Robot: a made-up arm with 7 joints. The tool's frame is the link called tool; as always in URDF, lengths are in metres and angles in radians. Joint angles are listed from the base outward. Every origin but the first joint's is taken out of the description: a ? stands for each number. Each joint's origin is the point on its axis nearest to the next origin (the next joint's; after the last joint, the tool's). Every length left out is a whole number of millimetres.
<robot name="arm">
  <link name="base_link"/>
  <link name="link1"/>
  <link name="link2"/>
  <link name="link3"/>
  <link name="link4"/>
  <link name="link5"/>
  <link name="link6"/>
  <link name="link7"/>
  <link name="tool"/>
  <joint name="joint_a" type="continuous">
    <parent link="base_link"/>
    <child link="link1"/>
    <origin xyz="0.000 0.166 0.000"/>
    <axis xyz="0 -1 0"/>
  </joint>
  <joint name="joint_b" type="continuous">
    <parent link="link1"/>
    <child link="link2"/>
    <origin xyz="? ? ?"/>
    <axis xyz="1 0 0"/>
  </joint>
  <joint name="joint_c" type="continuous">
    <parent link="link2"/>
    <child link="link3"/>
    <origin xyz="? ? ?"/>
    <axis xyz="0 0 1"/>
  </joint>
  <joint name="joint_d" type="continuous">
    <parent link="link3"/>
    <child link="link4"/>
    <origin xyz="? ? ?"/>
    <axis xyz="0 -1 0"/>
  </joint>
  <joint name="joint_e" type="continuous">
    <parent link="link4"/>
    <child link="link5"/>
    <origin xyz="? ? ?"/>
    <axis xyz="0 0 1"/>
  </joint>
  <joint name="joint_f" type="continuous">
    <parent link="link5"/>
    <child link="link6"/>
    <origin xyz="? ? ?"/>
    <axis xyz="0 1 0"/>
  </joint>
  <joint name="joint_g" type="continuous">
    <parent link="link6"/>
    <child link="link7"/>
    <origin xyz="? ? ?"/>
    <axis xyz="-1 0 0"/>
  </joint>
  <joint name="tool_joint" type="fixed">
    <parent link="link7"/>
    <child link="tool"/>
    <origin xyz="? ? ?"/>
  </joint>
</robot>
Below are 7 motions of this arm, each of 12 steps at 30 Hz.
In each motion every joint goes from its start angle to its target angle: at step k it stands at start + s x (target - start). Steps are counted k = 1, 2, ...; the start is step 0. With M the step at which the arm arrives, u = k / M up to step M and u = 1 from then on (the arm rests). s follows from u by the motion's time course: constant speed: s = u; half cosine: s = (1 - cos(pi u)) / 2; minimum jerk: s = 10 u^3 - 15 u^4 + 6 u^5.
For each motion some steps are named. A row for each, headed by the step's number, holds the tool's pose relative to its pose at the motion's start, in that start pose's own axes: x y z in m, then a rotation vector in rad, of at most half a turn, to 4 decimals.
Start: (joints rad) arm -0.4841 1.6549 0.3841 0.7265 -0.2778 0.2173 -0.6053
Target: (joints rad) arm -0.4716 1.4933 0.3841 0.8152 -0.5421 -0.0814 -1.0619
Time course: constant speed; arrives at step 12
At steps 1, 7, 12:
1: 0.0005 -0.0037 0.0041 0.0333 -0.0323 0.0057
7: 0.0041 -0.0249 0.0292 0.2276 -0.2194 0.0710
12: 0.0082 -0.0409 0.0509 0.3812 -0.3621 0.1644

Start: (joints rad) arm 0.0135 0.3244 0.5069 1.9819 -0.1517 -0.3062 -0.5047
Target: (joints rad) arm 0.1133 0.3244 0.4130 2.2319 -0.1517 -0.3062 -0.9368
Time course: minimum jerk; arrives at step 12
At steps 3, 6, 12:
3: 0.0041 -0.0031 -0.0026 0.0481 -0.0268 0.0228
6: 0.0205 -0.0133 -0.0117 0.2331 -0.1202 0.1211
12: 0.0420 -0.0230 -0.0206 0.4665 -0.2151 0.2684

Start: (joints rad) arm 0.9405 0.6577 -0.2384 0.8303 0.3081 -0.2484 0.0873
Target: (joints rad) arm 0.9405 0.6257 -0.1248 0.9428 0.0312 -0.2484 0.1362
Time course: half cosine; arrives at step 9
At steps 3, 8, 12:
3: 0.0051 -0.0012 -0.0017 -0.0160 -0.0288 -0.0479
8: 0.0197 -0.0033 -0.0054 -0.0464 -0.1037 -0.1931
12: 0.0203 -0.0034 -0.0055 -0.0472 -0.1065 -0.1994

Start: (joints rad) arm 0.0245 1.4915 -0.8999 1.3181 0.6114 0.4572 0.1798
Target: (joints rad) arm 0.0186 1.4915 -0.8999 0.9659 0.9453 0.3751 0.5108
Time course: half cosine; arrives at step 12
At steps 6, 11, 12:
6: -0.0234 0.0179 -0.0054 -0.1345 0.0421 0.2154
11: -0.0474 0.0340 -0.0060 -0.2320 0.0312 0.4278
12: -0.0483 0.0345 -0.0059 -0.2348 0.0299 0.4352

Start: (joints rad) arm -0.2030 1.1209 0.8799 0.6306 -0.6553 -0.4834 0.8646
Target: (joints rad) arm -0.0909 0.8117 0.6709 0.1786 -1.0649 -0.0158 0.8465
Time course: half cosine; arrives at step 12
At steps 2, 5, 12:
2: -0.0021 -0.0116 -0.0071 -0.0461 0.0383 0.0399
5: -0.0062 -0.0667 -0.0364 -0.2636 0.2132 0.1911
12: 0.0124 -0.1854 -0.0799 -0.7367 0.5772 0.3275

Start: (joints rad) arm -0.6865 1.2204 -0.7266 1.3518 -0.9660 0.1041 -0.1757
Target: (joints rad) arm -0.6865 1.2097 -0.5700 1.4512 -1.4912 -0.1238 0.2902
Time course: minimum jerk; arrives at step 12
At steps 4, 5, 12:
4: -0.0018 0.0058 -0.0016 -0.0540 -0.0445 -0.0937
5: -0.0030 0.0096 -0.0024 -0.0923 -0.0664 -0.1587
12: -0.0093 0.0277 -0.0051 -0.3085 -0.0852 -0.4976

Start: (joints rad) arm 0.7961 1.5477 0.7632 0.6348 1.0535 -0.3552 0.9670
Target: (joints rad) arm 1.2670 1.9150 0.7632 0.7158 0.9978 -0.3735 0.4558
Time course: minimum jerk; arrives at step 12
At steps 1, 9, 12:
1: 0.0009 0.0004 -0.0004 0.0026 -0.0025 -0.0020
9: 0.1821 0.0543 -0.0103 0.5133 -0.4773 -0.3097
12: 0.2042 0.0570 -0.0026 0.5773 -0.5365 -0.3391

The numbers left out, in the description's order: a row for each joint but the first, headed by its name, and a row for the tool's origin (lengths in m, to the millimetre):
joint_b: 0.000 0.000 0.000
joint_c: 0.000 0.000 -0.315
joint_d: 0.000 0.000 0.000
joint_e: 0.000 0.000 -0.170
joint_f: 0.000 0.000 0.000
joint_g: 0.000 0.000 0.000
tool: 0.000 0.000 0.000

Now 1 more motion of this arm.
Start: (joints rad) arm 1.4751 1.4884 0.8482 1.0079 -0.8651 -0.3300 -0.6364
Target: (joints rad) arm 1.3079 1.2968 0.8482 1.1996 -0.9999 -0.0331 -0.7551
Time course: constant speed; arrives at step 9
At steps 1, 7, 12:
1: 0.0058 -0.0036 0.0063 -0.0017 0.0047 -0.0156
7: 0.0390 -0.0184 0.0475 0.0006 0.0273 -0.1171
12: 0.0492 -0.0207 0.0622 0.0062 0.0330 -0.1536

